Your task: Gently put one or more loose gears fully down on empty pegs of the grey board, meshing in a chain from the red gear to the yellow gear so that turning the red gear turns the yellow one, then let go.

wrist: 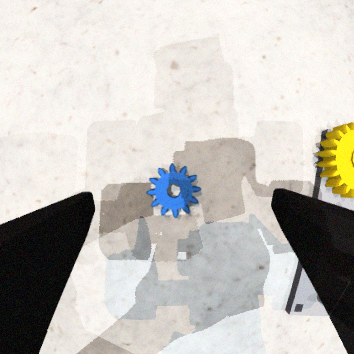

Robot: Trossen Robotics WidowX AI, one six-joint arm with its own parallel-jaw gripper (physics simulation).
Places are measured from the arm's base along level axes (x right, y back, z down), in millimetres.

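Pixels of known places: gripper, fingertip midpoint: (184, 198).
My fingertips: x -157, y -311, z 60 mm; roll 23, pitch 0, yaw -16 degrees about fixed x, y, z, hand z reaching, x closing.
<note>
For each thing: its top centre in the pictures, then the offset to it from my fingertips. "spot": a spot on its surface instead. Level surfaces: height alone.
- small blue gear at its top centre: (173, 190) dx -5, dy +0, dz +51 mm
- yellow gear at a spot on its surface: (343, 162) spot: dx +122, dy -58, dz +45 mm
- grey board at a spot on its surface: (311, 295) spot: dx +141, dy +60, dz +60 mm
- pale speckled table at its surface level: dz +68 mm
A small blue gear (165, 195) with a centre hole lies flat on the table near the middle of the wrist view, a little left of centre. My gripper (184, 198) is open and empty, one dark finger at each side of the view. The blue gear lies between the two fingertips as seen from above, touching neither. The yellow gear (343, 162) shows in part at the right edge, above the upper corner of the grey board (311, 295). The right finger hides part of the board. The red gear and the pegs do not show.
The pale speckled table (120, 65) runs around the blue gear, with overlapping shadows on it. The board's dark left edge runs down behind the right finger, and a small dark square marks its lower corner.
</note>
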